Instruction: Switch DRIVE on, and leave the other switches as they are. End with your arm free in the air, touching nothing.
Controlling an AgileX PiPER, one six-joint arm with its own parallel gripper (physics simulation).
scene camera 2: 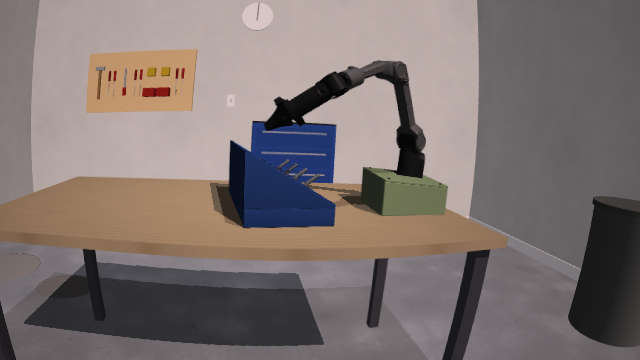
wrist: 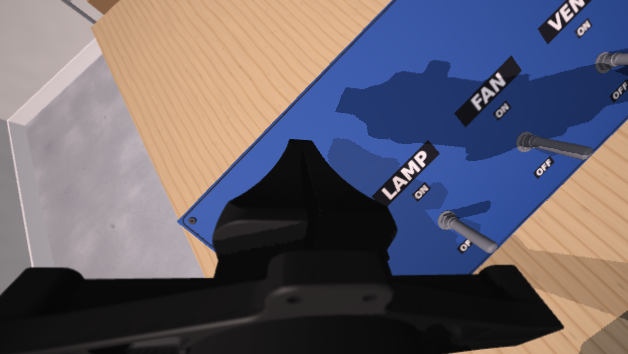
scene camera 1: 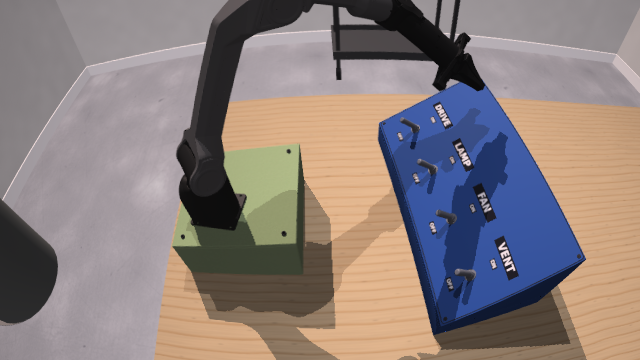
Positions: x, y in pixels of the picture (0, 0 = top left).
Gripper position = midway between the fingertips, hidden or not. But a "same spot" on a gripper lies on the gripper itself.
My gripper shows in scene camera 2 (265, 127), in the wrist view and in scene camera 1. The same spot on my gripper: (wrist: 302, 203) is (scene camera 1: 467, 63).
